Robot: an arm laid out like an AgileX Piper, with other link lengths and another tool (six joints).
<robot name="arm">
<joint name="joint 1" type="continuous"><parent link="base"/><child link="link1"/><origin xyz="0.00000 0.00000 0.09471" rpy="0.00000 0.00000 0.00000"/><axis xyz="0 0 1"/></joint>
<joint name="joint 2" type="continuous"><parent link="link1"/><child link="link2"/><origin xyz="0.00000 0.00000 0.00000" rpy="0.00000 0.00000 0.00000"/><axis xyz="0 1 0"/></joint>
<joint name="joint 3" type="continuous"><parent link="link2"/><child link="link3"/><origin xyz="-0.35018 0.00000 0.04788" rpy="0.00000 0.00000 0.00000"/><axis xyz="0 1 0"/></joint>
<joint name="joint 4" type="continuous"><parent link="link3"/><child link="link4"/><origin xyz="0.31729 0.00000 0.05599" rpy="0.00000 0.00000 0.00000"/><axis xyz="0.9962 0 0.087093"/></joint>
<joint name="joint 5" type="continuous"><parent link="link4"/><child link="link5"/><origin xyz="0.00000 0.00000 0.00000" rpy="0.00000 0.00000 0.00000"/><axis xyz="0 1 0"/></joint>
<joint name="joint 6" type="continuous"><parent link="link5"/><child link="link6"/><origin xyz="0.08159 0.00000 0.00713" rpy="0.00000 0.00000 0.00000"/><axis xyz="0.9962 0 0.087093"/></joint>
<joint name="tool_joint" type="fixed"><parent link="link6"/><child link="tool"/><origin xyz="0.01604 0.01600 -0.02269" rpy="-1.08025 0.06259 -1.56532"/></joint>
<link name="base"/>
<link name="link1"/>
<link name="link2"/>
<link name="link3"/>
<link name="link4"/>
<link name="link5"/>
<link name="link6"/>
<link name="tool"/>
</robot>
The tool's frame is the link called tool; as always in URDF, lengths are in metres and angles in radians. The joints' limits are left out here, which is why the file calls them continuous.
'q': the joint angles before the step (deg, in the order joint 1, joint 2, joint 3, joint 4, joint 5, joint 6). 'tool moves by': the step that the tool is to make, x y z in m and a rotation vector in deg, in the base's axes. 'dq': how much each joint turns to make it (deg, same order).
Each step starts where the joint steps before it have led.
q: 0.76, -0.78, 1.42, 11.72, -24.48, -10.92
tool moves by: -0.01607, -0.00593, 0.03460, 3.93, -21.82, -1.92
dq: -0.01, 0.00, 0.00, 0.19, -21.86, 4.02
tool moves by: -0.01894, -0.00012, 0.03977, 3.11, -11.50, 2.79
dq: 0.01, -0.09, -4.51, 0.01, -6.30, 5.00
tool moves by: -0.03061, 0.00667, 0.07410, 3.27, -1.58, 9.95
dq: 0.00, 0.00, -13.72, 0.00, 13.62, 8.38
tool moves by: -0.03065, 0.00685, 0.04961, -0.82, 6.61, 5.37
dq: 0.00, 0.15, -12.29, -0.01, 19.40, 2.23
